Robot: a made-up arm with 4 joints.
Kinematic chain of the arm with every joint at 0, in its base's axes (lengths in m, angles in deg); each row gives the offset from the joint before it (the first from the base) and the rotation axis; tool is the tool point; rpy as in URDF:
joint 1: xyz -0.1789 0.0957 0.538 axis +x
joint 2: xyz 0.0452 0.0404 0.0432 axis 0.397 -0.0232 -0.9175
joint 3: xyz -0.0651 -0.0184 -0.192 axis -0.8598 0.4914 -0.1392
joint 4: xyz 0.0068 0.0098 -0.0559 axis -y
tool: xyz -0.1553 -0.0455 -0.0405 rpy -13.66 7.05 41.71
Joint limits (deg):
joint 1: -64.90..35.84
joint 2: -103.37..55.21
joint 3: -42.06..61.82
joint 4: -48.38..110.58
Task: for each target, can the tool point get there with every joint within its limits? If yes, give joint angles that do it. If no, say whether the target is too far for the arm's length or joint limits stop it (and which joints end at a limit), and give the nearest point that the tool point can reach.
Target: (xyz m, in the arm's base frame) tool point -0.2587 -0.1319 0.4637
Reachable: yes | joints -24.35 -38.08 -20.13 -28.85
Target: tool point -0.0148 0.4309 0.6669
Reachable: no: joint limits stop it (at a limit: joint 1, joint 2, joint 3) | nearest point -0.0909 0.4768 0.4729 | short by 0.213 m
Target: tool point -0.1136 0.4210 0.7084
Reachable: no: joint limits stop it (at a limit: joint 2, joint 3) | nearest point -0.2032 0.2834 0.6363 | short by 0.179 m
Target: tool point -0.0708 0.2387 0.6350
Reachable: no: joint limits stop it (at a limit: joint 1, joint 2, joint 3, joint 4) | nearest point -0.1935 0.2738 0.6418 | short by 0.128 m
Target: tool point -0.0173 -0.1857 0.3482
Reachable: yes | joints -10.91 -66.02 19.57 70.93
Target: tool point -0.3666 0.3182 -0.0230
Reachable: no: too far | nearest point -0.2520 0.2343 0.1886 | short by 0.255 m
